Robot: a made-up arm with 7 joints.
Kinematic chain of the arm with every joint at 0, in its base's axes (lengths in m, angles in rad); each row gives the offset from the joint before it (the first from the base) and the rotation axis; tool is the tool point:
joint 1: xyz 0 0 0 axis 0 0.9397 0.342
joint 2: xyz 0 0 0 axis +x
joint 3: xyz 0 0 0 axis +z
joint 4: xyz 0.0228 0 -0.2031 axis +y
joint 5: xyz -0.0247 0 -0.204 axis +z
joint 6: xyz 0 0 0 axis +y
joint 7: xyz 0 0 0 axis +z
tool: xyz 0 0 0
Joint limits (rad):
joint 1: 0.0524..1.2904
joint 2: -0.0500..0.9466
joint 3: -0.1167..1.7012
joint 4: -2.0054..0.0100
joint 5: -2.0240..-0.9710
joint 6: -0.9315..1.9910
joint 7: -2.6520..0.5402
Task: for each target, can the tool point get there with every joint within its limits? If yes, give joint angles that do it. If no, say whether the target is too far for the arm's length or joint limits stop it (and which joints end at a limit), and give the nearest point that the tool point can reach.
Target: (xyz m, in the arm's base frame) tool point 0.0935 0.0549 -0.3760
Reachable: yes | joints 0.1728 0.0731 0.1364 -0.8359 -1.1370 0.7559 0.1771
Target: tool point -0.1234 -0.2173 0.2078
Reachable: no: joint limits stop it (at a limit: joint 1, joint 2, joint 3, joint 4) | nearest point -0.2123 0.1472 0.0199 | short by 0.420 m
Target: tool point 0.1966 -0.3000 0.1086
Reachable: no: joint limits stop it (at a limit: joint 1, joint 2, joint 3, joint 4) | nearest point 0.2102 -0.0285 -0.1487 | short by 0.374 m
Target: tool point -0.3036 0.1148 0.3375
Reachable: no: too far | nearest point -0.2134 0.2191 0.0472 | short by 0.321 m
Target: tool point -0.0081 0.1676 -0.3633
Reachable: yes | joints 0.2410 0.1864 0.8321 -0.6672 -1.7936 1.4135 -0.2415
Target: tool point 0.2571 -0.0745 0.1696
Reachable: no: joint limits stop it (at a limit: joint 1, joint 2, joint 4) | nearest point 0.1980 0.1653 -0.0241 | short by 0.314 m
